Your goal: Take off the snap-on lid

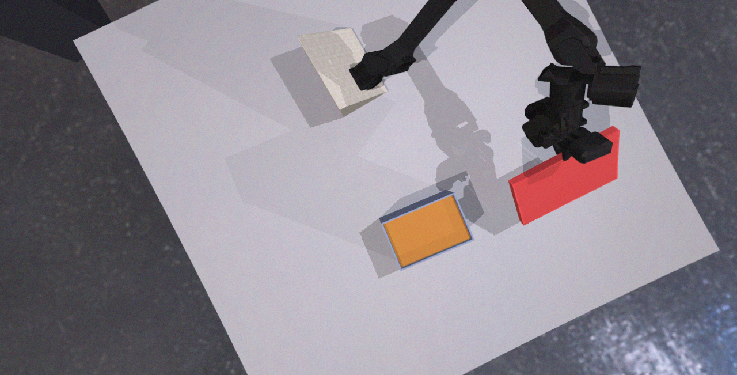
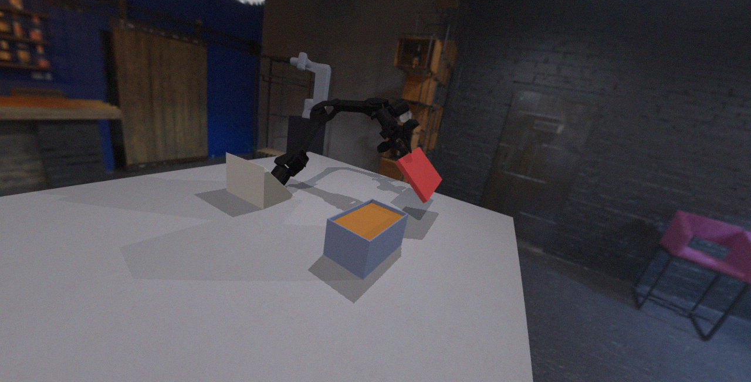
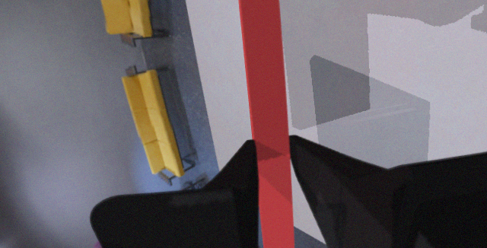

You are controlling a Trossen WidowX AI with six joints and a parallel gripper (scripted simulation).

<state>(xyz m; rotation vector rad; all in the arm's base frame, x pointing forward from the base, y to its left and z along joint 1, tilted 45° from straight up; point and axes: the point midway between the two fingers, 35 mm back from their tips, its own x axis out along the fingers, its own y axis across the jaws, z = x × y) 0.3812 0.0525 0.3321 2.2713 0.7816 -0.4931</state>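
The red lid lies 6 cm ahead of my gripper tip and 5 cm below it. From my gripper tip the other things lie so: blue-grey storage box: 2 cm ahead, 33 cm to the right, 18 cm below.
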